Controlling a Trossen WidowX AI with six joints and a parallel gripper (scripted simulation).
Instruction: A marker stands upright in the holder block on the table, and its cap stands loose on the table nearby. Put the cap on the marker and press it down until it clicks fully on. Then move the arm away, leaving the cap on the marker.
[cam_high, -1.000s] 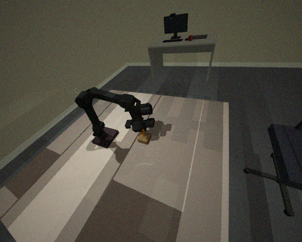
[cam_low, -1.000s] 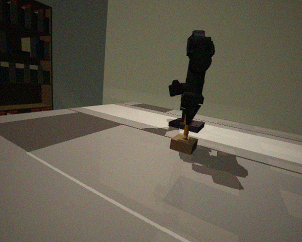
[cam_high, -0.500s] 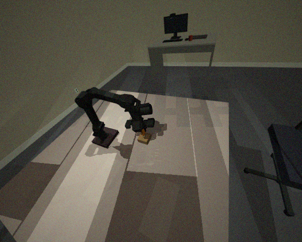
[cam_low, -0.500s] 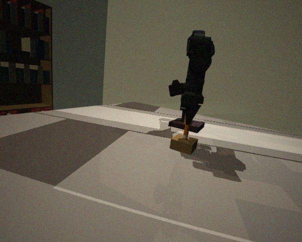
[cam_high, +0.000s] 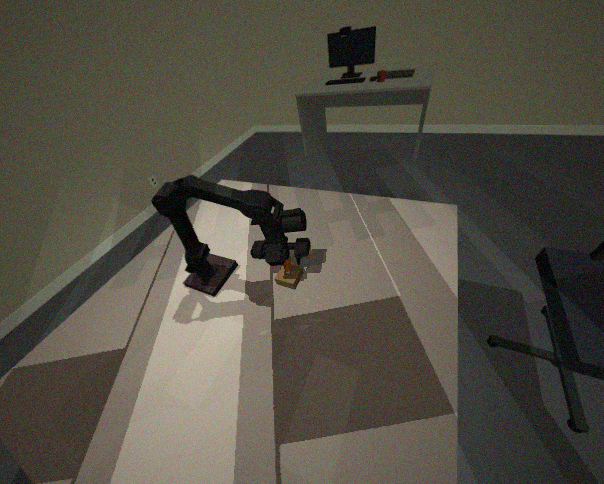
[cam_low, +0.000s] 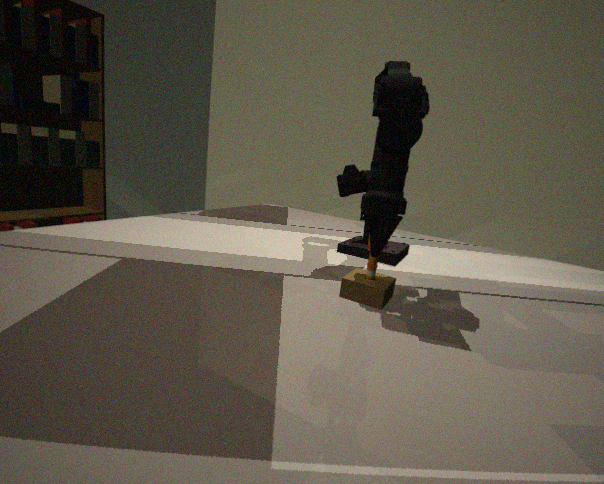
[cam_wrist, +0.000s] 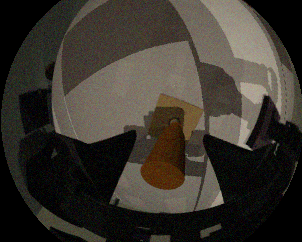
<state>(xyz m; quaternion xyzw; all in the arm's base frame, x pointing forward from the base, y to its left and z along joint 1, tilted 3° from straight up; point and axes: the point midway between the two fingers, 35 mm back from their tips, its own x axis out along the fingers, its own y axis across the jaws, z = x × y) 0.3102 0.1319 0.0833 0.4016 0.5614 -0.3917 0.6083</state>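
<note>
Now: gripper tip 3 cm below the orange cap. Also, from my gripper tip: thin pale band 1 cm behind, 4 cm below; holder block 1 cm behind, 7 cm below.
</note>
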